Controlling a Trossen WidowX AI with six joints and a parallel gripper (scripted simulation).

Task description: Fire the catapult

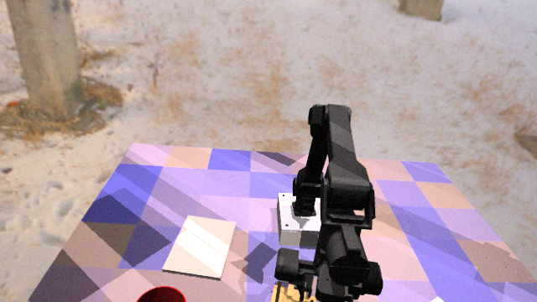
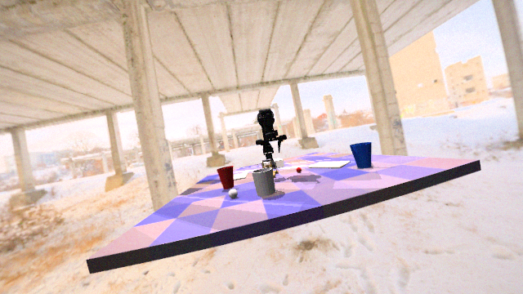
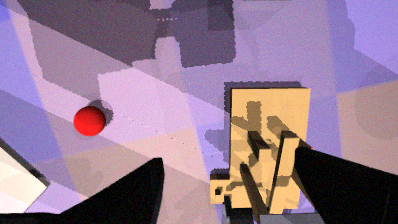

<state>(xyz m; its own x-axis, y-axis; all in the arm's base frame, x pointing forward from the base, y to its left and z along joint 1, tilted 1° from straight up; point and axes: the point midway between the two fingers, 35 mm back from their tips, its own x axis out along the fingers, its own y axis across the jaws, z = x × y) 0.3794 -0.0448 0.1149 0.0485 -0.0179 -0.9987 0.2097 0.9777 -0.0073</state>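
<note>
My gripper tip is 130 mm to the right of the red ball, 130 mm above it and 20 mm short of it. The rest, counted from my gripper tip: red cup: 300 mm to the right, 110 mm below, 10 mm behind; then tan wooden catapult: 100 mm behind, 90 mm below, 10 mm to the right; then white mug: 230 mm ahead, 120 mm to the right, 110 mm below.
</note>
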